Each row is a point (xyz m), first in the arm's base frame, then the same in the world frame.
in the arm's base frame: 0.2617 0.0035 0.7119
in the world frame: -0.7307 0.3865 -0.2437
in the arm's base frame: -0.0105 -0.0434 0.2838
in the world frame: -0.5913 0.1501 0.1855
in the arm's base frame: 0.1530 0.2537 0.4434
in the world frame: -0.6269 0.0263 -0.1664
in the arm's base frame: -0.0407 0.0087 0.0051
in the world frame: -0.4099 -0.0209 0.3238
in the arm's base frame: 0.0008 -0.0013 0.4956
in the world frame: -0.7442 0.2077 0.0439
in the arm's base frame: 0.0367 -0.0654 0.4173
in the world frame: -0.6566 0.2412 0.0962
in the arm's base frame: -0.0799 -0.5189 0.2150
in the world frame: -0.5442 0.4945 0.5244
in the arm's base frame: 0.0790 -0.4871 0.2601
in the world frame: -0.4745 0.5429 0.3792
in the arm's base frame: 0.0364 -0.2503 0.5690
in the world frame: -0.7526 0.4593 0.1166
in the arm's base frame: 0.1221 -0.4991 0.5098
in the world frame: -0.6294 0.6728 0.2260
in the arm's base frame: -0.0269 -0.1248 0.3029
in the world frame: -0.6091 0.2204 0.2303
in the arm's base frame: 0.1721 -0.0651 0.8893
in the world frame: -0.9156 0.4866 -0.2412
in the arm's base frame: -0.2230 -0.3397 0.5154
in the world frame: -0.8779 0.4200 0.3634
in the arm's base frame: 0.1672 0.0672 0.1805
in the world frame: -0.4062 0.0771 0.0634
